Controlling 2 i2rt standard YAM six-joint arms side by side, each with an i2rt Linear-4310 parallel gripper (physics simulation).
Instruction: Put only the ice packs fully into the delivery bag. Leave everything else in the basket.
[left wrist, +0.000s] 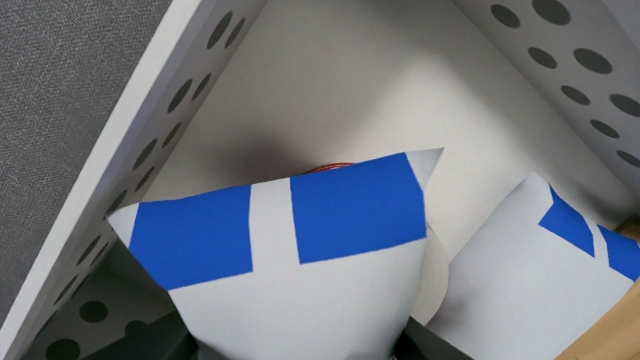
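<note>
A white ice pack (295, 290) with two blue blocks fills the lower middle of the left wrist view, inside the white basket (90, 165). My left gripper (299, 294) is shut on this pack, with one dark finger at each side and the fingertips partly hidden by it. The pack's sides narrow towards the fingers. A second ice pack (515, 280) lies at the lower right in the basket. The delivery bag does not show. My right gripper is not in view.
A red-rimmed round thing (332, 167) peeks out behind the held pack, and a pale rounded edge (437, 275) shows at its right. A light wooden object (605, 322) lies at the lower right. The basket's perforated walls rise left and right. Grey surface lies outside the left wall.
</note>
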